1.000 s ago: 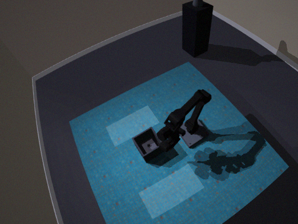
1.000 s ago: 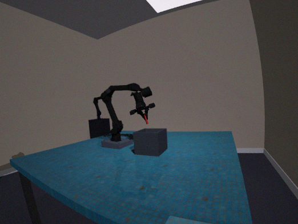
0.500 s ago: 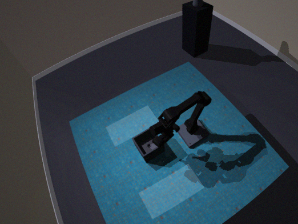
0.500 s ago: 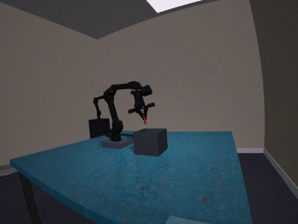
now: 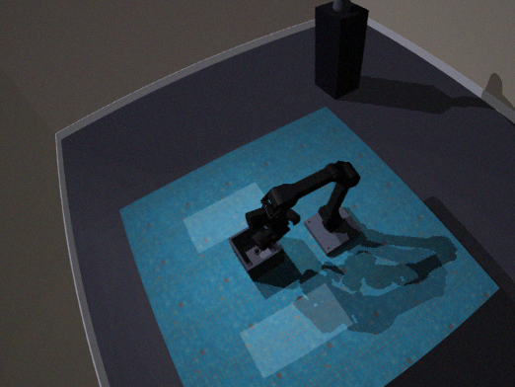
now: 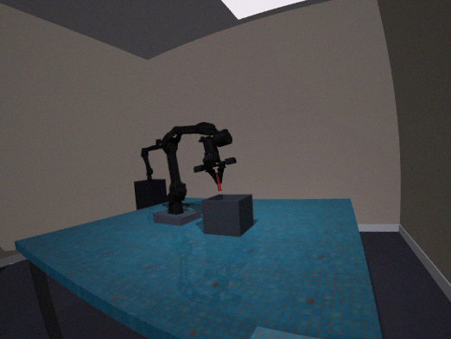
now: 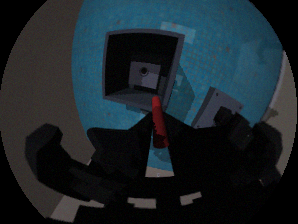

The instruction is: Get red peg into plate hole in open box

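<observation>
My gripper tip is now 140 mm above the grey plate, 60 mm to the left of it and 60 mm short of it. Also, from my gripper tip: red peg 10 mm to the right, 10 mm above.
</observation>
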